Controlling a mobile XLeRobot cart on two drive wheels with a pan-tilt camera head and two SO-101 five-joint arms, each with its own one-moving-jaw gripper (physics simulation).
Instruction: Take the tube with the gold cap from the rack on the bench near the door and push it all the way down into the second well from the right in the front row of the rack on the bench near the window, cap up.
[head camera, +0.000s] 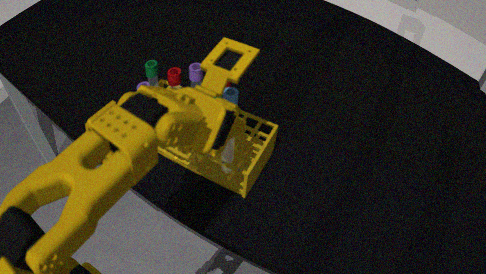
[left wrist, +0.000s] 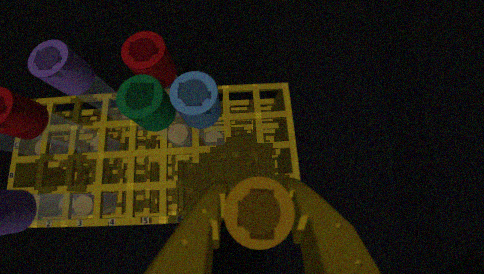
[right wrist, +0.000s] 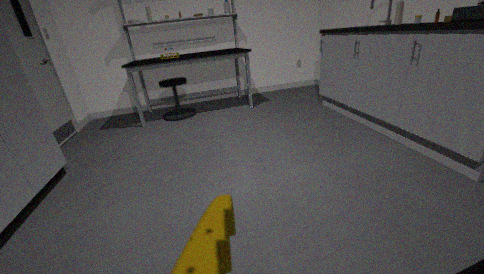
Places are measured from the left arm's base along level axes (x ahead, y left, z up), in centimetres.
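Pixels of known places: left hand, tool point: (head camera: 222, 114) (left wrist: 227, 194); right hand, tool point: (right wrist: 232, 208).
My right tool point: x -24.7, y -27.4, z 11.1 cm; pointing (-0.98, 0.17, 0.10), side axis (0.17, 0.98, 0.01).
Observation:
For each thing: its top centre in the pictures, then the offset to it from my right tool point.
- gold-capped tube, top centre: (left wrist: 263, 210) (head camera: 229, 111) dz +1.3, dx +52.9, dy +26.2 cm
- yellow rack, top centre: (left wrist: 147, 152) (head camera: 196, 119) dz -6.7, dx +56.0, dy +32.8 cm
My left gripper (left wrist: 258, 213) is shut on the gold-capped tube (left wrist: 259, 212) (head camera: 228, 156), cap up, over the front right part of the yellow rack (head camera: 261, 160) (left wrist: 295, 162). In the head camera the clear lower part of the tube shows inside the rack's outline, and the cap is hidden by the arm. In the left wrist view the cap and jaws hide the front wells at the right, so I cannot tell which well the tube is over or in, or how deep it sits. My right gripper (right wrist: 228, 200) is open, with one notched jaw showing over the floor.
Capped tubes stand in the rack: green (head camera: 151, 69) (left wrist: 142, 97), blue (head camera: 230, 95) (left wrist: 194, 93), red (head camera: 174, 76) (left wrist: 145, 51) and purple (head camera: 195, 73) (left wrist: 49, 59). In the right wrist view a small yellow rack (right wrist: 169, 56) sits on a far bench above a stool (right wrist: 173, 82); cabinets (right wrist: 380, 75) stand right.

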